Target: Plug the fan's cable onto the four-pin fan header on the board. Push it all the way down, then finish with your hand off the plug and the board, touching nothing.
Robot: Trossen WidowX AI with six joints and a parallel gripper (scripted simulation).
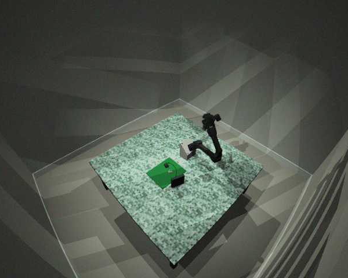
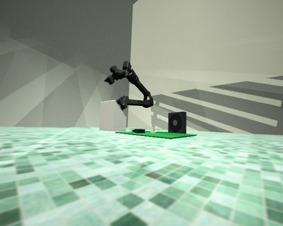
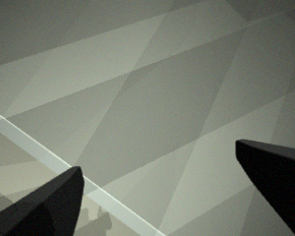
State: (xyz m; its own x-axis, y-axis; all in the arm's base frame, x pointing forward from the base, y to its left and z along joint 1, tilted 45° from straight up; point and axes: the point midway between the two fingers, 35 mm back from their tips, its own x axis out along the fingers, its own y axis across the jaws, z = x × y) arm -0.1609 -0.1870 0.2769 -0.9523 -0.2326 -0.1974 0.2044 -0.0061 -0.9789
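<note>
The black plug is 52 cm ahead of my gripper tip, 9 cm to the right of it and 41 cm below it. Round my gripper tip: white four-pin fan header: 53 cm ahead, 1 cm to the right, 42 cm below; header key: 53 cm ahead, 2 cm to the right, 41 cm below; black fan: 57 cm ahead, 13 cm to the left, 36 cm below.
</note>
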